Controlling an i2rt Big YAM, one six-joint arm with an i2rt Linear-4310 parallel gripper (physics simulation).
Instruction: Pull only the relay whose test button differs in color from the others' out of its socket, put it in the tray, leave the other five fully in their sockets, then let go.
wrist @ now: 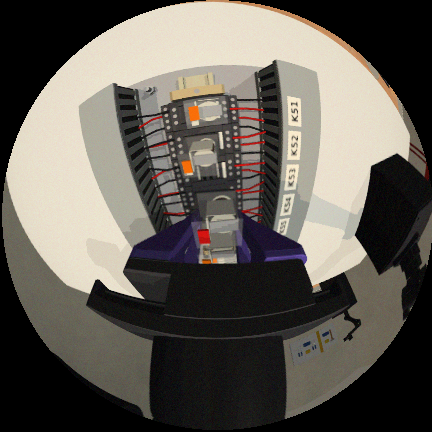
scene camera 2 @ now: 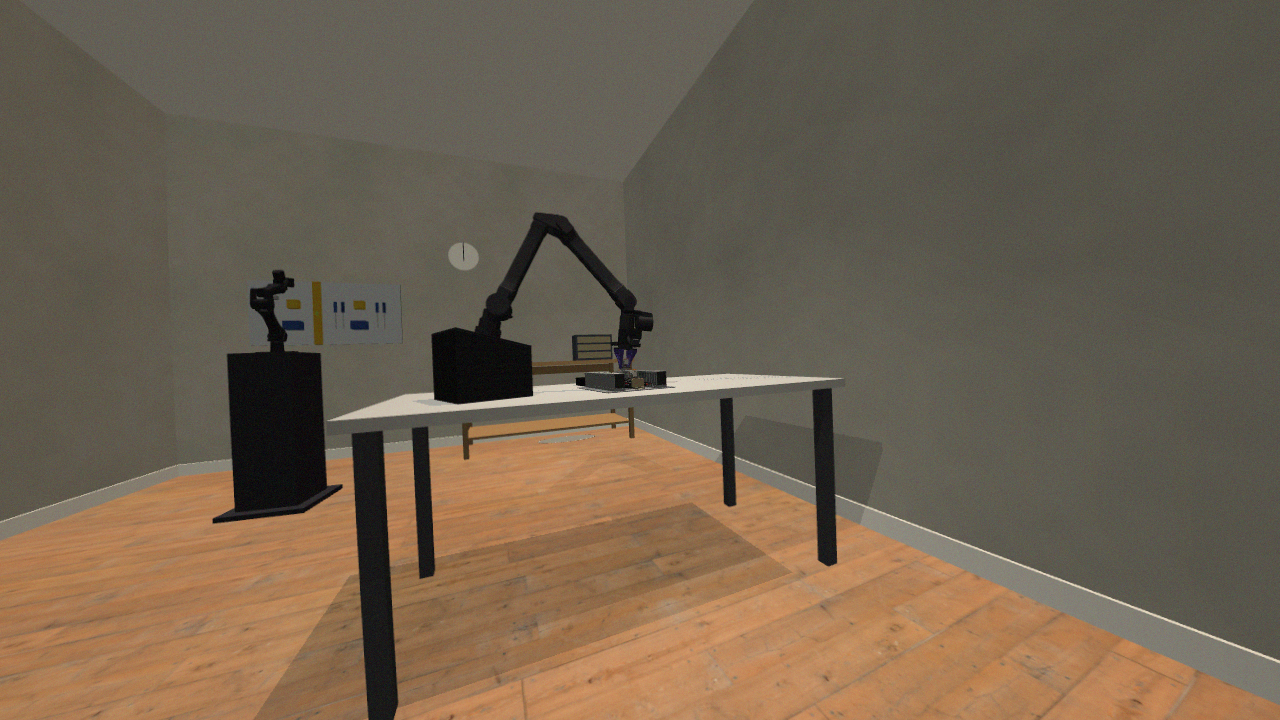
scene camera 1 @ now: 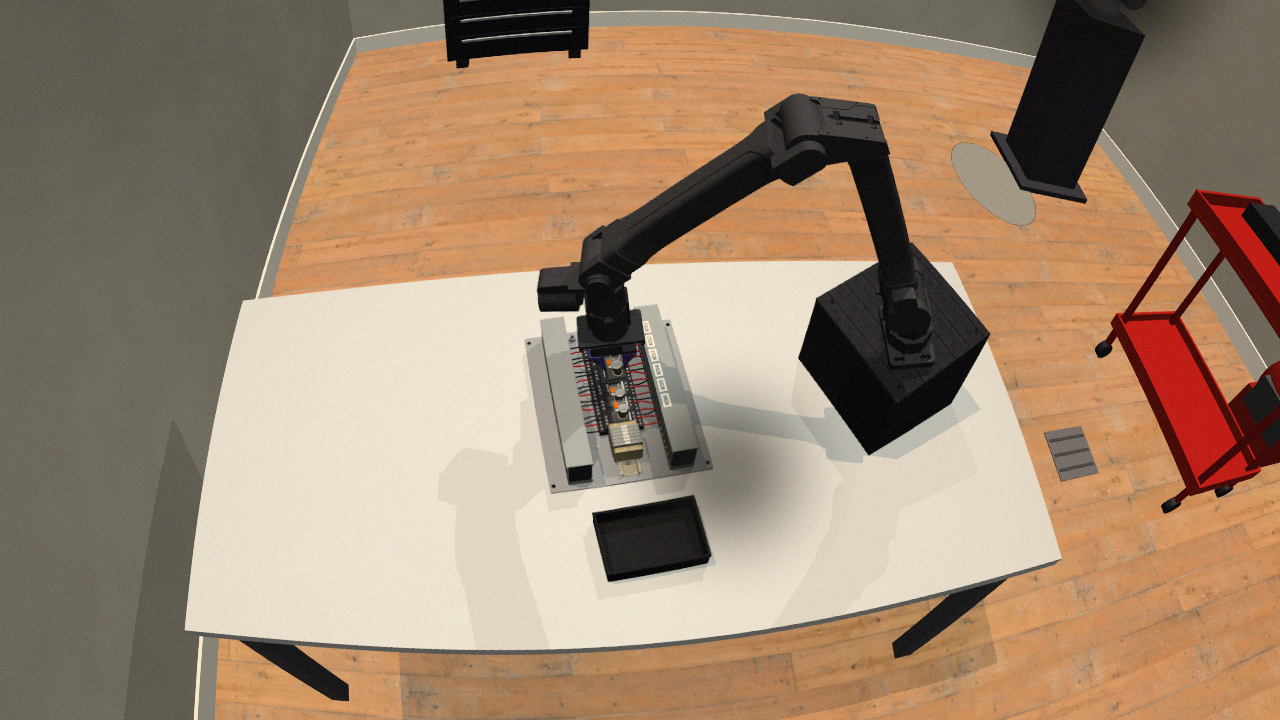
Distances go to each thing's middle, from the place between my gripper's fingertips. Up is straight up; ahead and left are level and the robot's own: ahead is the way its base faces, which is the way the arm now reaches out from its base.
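Relay panel [scene camera 1: 605,472], 70 mm below my hand, 20 mm to the left of it. Black tray [scene camera 1: 645,540], 290 mm to the left of my hand, 60 mm behind, 70 mm below.
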